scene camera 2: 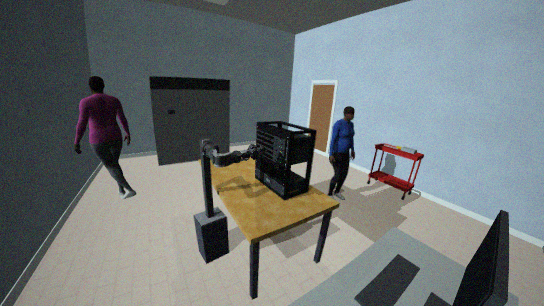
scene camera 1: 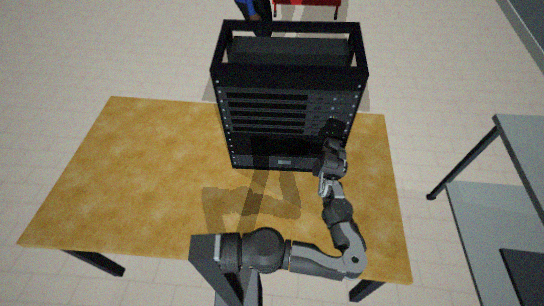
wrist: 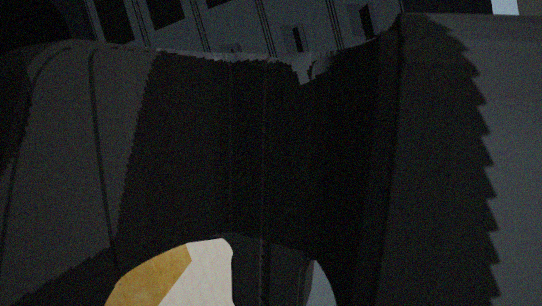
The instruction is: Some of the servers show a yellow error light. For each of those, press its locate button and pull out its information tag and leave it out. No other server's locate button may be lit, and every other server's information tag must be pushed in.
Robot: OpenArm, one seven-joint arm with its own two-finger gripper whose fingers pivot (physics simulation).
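A black rack (scene camera 1: 290,77) (scene camera 2: 286,180) holds several stacked servers. The third server from the top (scene camera 1: 270,114) (wrist: 227,25) shows a small yellow light (scene camera 1: 333,117) at its right in scene camera 1. In the wrist view the tag recesses of the top server (wrist: 366,21) and second server (wrist: 298,39) show, and a sliver of the third server's tag recess (wrist: 232,48); the fingers hide the locate buttons and lights. My gripper (scene camera 1: 334,141) (scene camera 2: 257,149) (wrist: 286,188) is shut, with no held thing visible, close before the right part of the server fronts. Whether its tips touch is unclear.
The rack stands on a wooden table (scene camera 1: 150,150) (scene camera 2: 280,215). A grey desk (scene camera 1: 520,145) (scene camera 2: 345,280) with a monitor (scene camera 2: 487,260) stands to the right. A red cart (scene camera 2: 395,152), a person in blue (scene camera 2: 343,135) and a person in magenta (scene camera 2: 104,117) are farther off.
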